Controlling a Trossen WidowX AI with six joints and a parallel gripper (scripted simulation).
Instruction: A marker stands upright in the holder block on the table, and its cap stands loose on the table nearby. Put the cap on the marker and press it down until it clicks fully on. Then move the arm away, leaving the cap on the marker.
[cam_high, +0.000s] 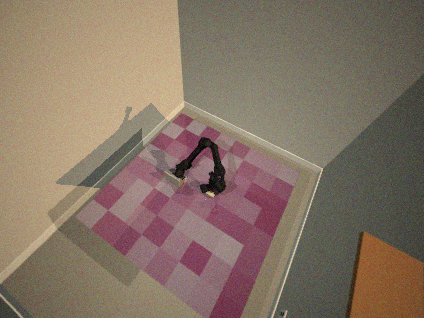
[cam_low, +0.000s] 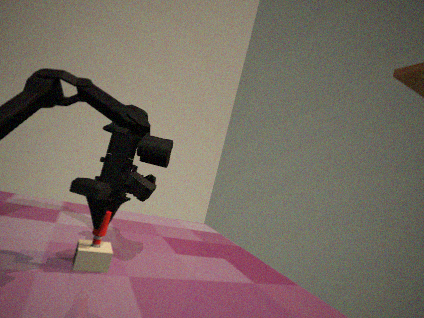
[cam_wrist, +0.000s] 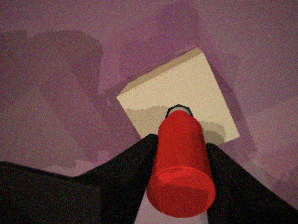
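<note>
Right now the red cap is 1 cm above my gripper tip. Also, from my gripper tip: holder block: 6 cm below.
</note>
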